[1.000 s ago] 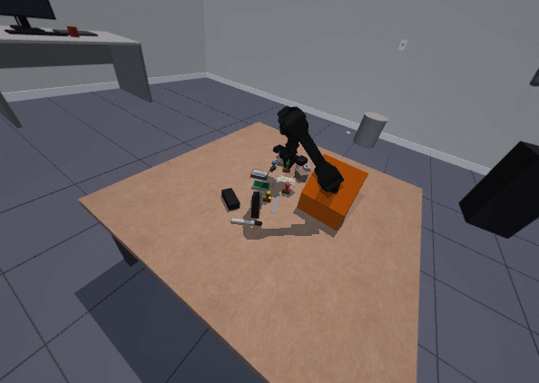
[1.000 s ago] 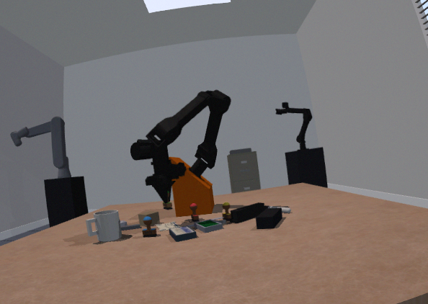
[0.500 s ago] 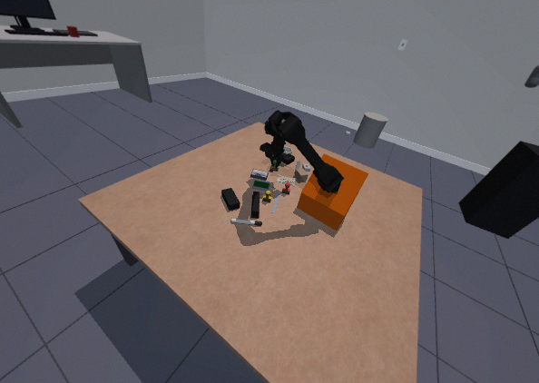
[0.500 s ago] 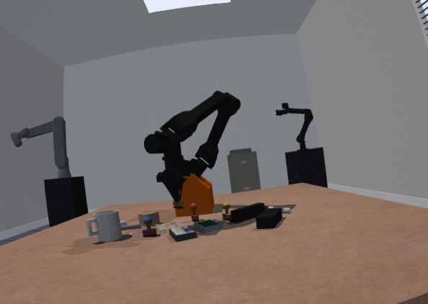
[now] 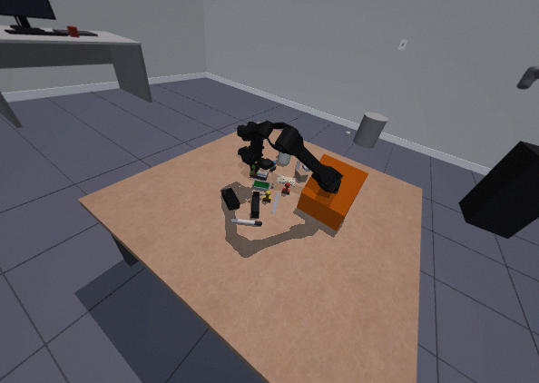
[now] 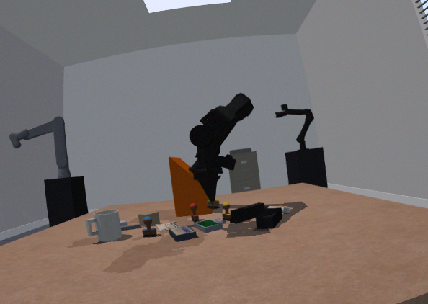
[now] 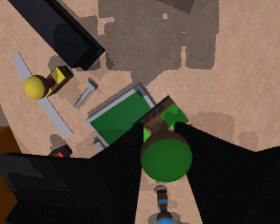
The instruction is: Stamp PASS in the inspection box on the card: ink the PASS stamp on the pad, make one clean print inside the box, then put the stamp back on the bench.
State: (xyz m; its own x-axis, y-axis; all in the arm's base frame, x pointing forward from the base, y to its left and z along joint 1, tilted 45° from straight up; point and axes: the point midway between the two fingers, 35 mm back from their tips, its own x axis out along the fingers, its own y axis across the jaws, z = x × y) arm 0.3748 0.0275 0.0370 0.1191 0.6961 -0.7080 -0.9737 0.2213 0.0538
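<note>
Now: gripper tip 9 cm above the green ink pad, 4 cm past it and 2 cm to the left of it. From my gripper tip the other things lie so: ruler 16 cm behind, 9 cm below, 3 cm to the left; yellow-knobbed stamp 12 cm behind, 7 cm below, 5 cm to the left; green-knobbed stamp right at my gripper tip.
</note>
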